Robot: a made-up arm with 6 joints.
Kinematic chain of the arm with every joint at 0, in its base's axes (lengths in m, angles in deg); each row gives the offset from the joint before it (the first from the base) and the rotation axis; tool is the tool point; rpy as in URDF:
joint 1: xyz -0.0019 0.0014 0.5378 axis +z
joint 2: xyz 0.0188 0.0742 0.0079 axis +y
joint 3: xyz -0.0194 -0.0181 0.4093 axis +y
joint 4: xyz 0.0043 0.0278 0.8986 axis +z
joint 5: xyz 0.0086 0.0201 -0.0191 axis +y
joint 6: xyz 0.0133 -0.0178 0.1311 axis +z
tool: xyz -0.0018 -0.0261 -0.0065 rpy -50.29 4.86 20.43
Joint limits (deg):
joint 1: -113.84..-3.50
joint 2: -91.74..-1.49
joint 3: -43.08..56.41
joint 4: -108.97..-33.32
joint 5: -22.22..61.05
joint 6: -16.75..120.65
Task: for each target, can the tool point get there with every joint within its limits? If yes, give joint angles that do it. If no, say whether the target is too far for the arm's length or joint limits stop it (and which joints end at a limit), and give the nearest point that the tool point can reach.
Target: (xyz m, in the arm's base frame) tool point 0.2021 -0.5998 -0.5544
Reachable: no: joint limits stop it (at a limit: joint 1, joint 2, joint 3, joint 4, joint 5) | nearest point -1.0006 0.0254 -0.1668 | short by 1.410 m
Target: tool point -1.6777 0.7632 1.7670
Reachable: no: too far | nearest point -1.0672 0.4857 1.3266 | short by 0.802 m
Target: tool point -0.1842 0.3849 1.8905
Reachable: yes | joints -52.17 -12.61 -5.14 -85.26 -14.31 4.03
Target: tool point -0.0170 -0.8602 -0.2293
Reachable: no: joint limits stop it (at a limit: joint 1, joint 2, joint 3, joint 4, joint 5) | nearest point -1.0024 0.0207 -0.1592 | short by 1.324 m
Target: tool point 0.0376 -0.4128 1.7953
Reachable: yes | joints -92.57 -15.49 47.19 -67.89 -6.02 27.27
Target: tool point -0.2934 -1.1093 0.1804
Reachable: no: joint limits stop it (at a limit: joint 2, joint 3, joint 4, joint 5, joint 6) | nearest point -0.2059 -0.7761 1.3736 | short by 1.242 m
